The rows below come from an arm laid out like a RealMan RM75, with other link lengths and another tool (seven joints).
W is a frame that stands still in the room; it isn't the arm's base.
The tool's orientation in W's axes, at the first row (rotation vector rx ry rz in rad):
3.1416 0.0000 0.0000
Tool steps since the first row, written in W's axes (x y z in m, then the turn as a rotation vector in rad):
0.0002 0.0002 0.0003 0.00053 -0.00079 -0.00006
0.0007 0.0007 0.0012 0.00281 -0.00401 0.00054
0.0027 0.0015 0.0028 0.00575 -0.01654 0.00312
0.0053 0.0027 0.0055 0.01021 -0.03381 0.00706
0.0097 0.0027 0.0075 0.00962 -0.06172 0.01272
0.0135 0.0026 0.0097 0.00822 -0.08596 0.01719
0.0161 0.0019 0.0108 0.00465 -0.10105 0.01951
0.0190 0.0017 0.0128 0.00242 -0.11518 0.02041
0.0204 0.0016 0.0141 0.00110 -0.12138 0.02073
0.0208 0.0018 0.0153 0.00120 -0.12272 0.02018
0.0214 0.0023 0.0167 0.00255 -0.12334 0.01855
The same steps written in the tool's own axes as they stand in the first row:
0.0002 -0.0002 -0.0003 0.00053 0.00079 0.00006
0.0007 -0.0007 -0.0012 0.00281 0.00401 -0.00054
0.0027 -0.0015 -0.0028 0.00575 0.01654 -0.00312
0.0053 -0.0027 -0.0055 0.01021 0.03381 -0.00706
0.0097 -0.0027 -0.0075 0.00962 0.06172 -0.01272
0.0135 -0.0026 -0.0097 0.00822 0.08596 -0.01719
0.0161 -0.0019 -0.0108 0.00465 0.10105 -0.01951
0.0190 -0.0017 -0.0128 0.00242 0.11518 -0.02041
0.0204 -0.0016 -0.0141 0.00110 0.12138 -0.02073
0.0208 -0.0018 -0.0153 0.00120 0.12272 -0.02018
0.0214 -0.0023 -0.0167 0.00255 0.12334 -0.01855

